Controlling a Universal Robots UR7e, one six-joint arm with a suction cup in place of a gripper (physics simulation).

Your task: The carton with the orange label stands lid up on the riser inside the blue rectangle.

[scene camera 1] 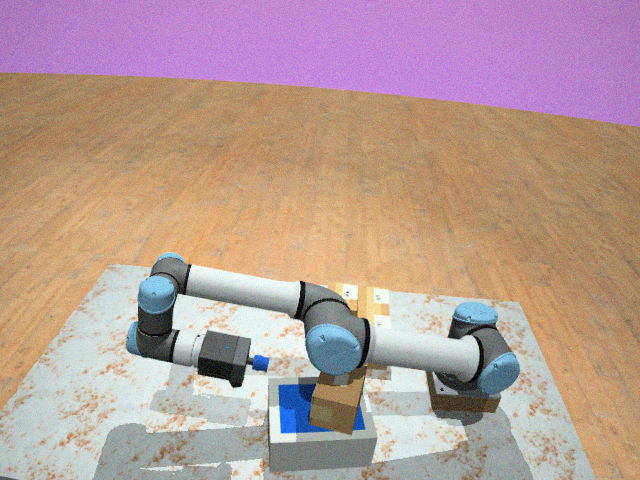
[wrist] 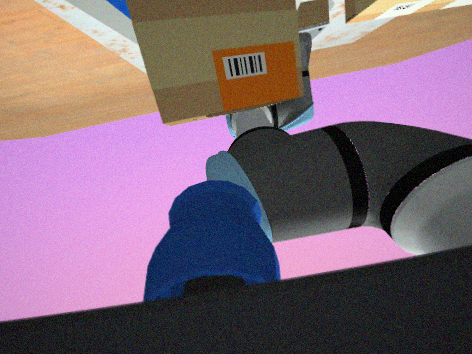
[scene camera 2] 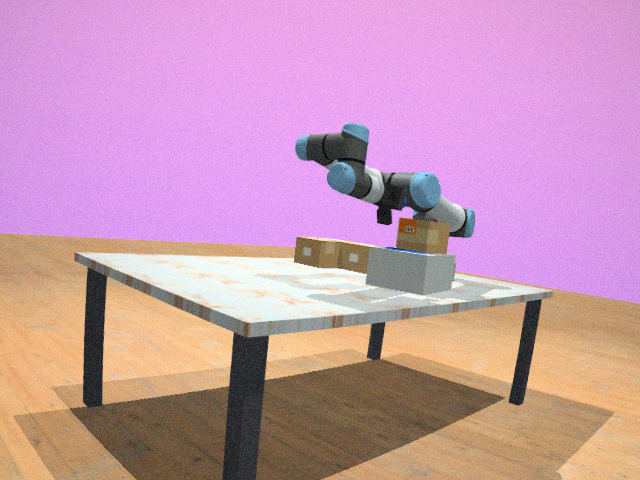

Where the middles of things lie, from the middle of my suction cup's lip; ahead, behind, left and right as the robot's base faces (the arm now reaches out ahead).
Labels:
Right now the grey riser (scene camera 1: 292, 441) is 14 cm behind my suction cup, 2 cm to the right of it and 21 cm below it.

